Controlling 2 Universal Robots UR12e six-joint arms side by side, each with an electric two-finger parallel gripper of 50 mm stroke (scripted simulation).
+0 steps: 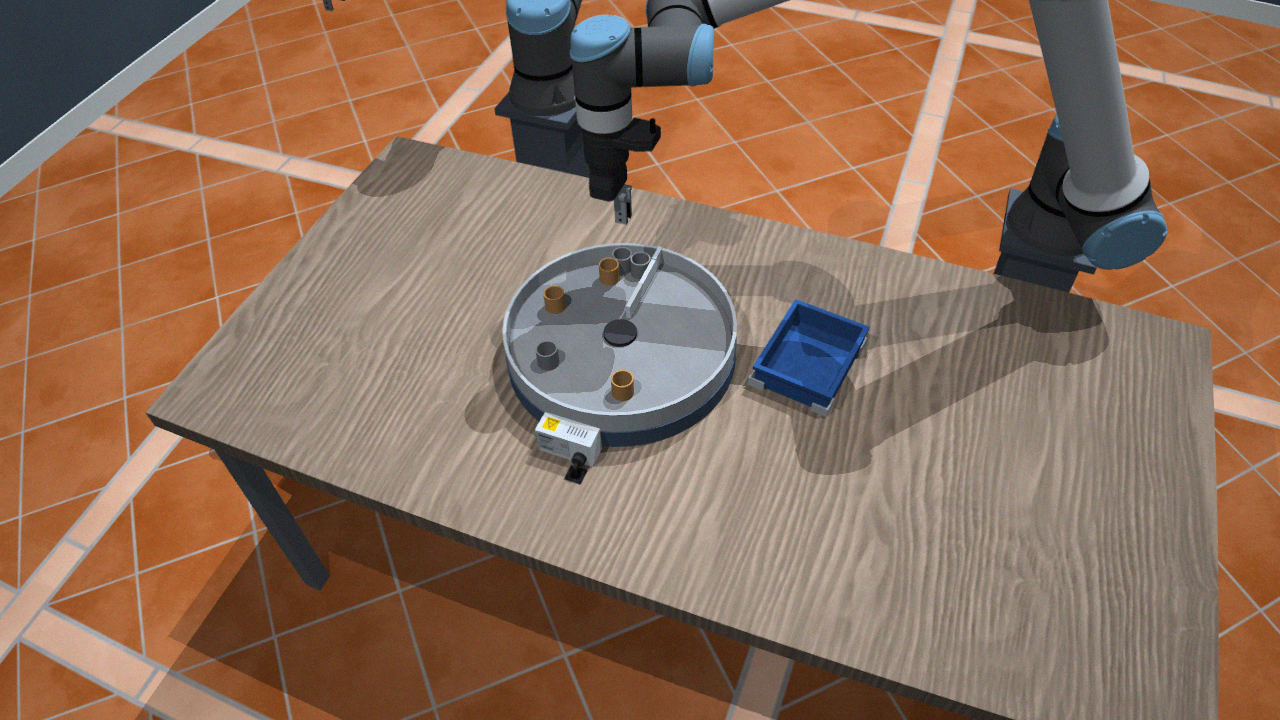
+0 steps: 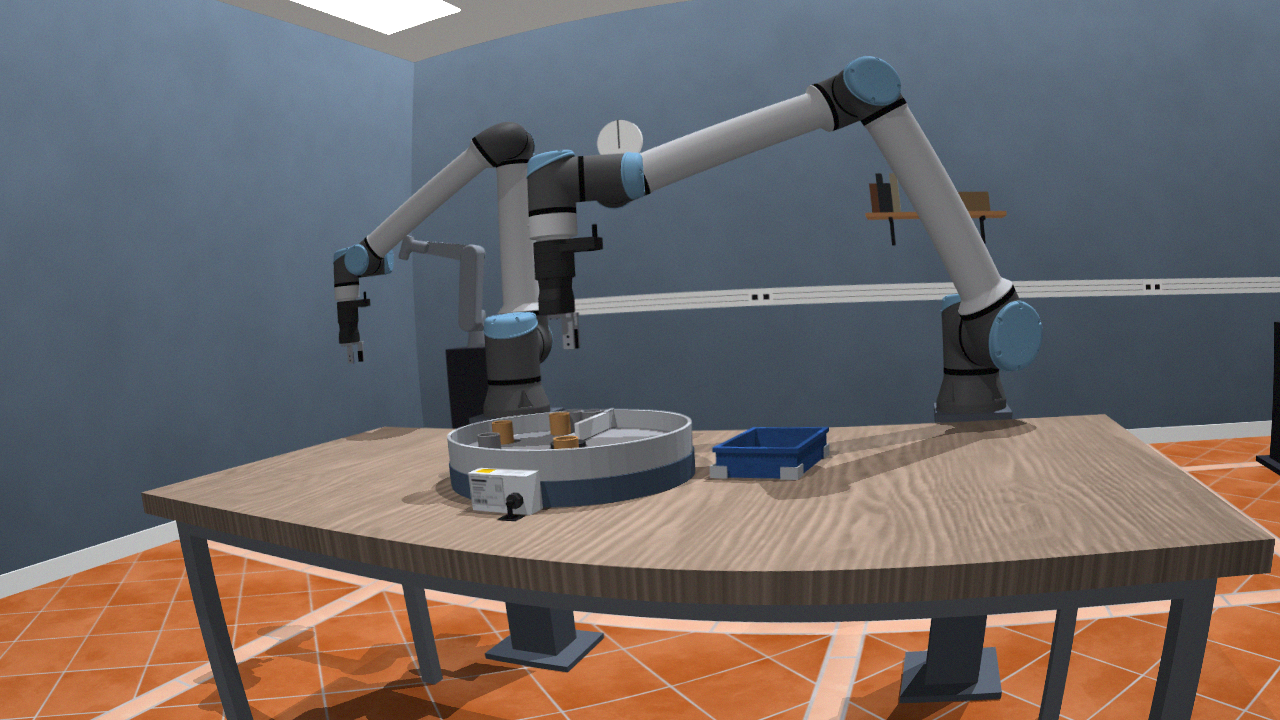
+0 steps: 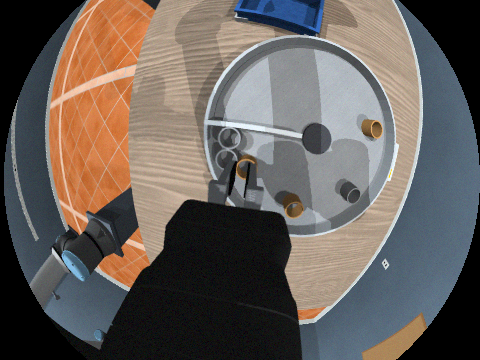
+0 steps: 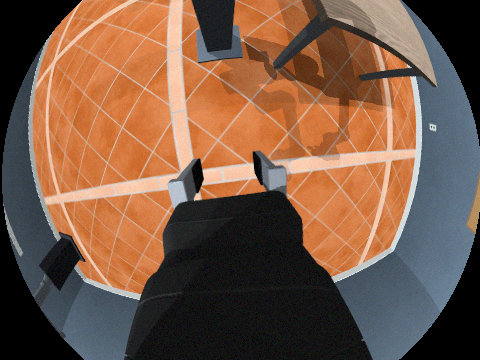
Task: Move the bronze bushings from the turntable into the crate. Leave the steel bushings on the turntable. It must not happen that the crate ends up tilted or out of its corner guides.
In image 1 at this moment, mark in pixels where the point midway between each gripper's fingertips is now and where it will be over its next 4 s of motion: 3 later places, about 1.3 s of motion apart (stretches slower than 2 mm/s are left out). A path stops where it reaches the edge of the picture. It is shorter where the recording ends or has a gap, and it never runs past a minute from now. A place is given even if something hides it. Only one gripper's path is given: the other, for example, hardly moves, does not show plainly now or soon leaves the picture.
My left gripper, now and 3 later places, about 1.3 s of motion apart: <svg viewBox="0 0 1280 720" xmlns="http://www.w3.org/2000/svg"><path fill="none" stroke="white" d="M623 219L606 273L607 287L605 261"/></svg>
